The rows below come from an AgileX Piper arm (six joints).
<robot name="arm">
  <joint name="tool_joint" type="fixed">
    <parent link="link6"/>
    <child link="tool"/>
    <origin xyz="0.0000 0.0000 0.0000" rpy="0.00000 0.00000 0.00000"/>
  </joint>
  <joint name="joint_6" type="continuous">
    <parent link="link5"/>
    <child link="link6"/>
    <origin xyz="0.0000 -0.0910 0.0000" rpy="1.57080 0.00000 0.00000"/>
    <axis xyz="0 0 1"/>
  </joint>
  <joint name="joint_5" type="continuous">
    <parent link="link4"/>
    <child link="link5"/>
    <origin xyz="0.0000 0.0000 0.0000" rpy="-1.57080 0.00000 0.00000"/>
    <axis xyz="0 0 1"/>
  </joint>
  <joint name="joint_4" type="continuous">
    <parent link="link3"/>
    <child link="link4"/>
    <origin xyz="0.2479 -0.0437 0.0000" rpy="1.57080 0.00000 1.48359"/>
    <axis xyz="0 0 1"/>
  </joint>
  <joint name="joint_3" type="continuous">
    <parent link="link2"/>
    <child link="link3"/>
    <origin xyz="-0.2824 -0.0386 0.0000" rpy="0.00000 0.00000 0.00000"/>
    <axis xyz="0 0 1"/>
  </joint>
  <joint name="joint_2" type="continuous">
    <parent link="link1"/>
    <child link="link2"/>
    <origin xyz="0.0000 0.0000 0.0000" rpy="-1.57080 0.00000 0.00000"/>
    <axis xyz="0 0 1"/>
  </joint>
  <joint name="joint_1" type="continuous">
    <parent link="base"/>
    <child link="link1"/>
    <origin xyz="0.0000 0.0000 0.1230" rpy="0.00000 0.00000 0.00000"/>
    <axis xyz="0 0 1"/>
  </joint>
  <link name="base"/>
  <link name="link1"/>
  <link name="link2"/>
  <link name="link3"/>
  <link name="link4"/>
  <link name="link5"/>
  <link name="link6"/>
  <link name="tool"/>
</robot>
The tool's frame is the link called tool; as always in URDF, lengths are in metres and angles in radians. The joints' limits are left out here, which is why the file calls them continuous.
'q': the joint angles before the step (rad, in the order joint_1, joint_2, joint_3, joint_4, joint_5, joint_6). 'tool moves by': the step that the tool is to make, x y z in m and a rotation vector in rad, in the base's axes. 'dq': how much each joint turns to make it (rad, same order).
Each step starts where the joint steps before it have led.
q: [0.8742, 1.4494, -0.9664, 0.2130, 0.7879, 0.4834]
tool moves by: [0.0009, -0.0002, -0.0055, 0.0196, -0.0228, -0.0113]
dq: [0.0000, 0.0000, 0.0273, 0.0000, -0.0582, 0.0000]
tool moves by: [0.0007, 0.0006, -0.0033, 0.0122, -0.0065, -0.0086]
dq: [-0.0002, 0.0037, 0.0124, 0.0062, -0.0304, -0.0002]
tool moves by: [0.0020, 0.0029, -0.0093, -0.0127, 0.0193, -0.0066]
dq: [0.0001, 0.0296, 0.0056, 0.0088, -0.0135, 0.0002]
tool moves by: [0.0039, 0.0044, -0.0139, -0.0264, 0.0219, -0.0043]
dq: [0.0000, 0.0484, 0.0022, 0.0019, -0.0168, 0.0000]
